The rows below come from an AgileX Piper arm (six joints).
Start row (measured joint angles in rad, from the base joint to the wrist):
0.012 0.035 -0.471 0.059 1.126 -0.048
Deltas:
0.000 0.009 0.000 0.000 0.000 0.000
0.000 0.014 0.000 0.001 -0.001 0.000
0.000 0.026 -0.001 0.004 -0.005 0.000
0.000 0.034 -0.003 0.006 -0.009 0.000
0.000 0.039 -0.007 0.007 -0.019 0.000
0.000 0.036 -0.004 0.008 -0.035 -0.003
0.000 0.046 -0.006 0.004 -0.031 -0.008
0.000 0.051 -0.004 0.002 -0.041 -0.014
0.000 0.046 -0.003 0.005 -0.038 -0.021
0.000 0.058 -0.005 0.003 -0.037 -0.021
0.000 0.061 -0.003 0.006 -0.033 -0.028
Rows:
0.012 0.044 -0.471 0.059 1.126 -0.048
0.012 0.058 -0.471 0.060 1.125 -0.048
0.012 0.084 -0.472 0.064 1.120 -0.048
0.012 0.118 -0.475 0.070 1.111 -0.048
0.012 0.157 -0.482 0.077 1.092 -0.048
0.012 0.193 -0.486 0.085 1.057 -0.051
0.012 0.239 -0.492 0.089 1.026 -0.059
0.012 0.290 -0.496 0.091 0.985 -0.073
0.012 0.336 -0.499 0.096 0.947 -0.094
0.012 0.394 -0.504 0.099 0.910 -0.115
0.012 0.455 -0.507 0.105 0.877 -0.143

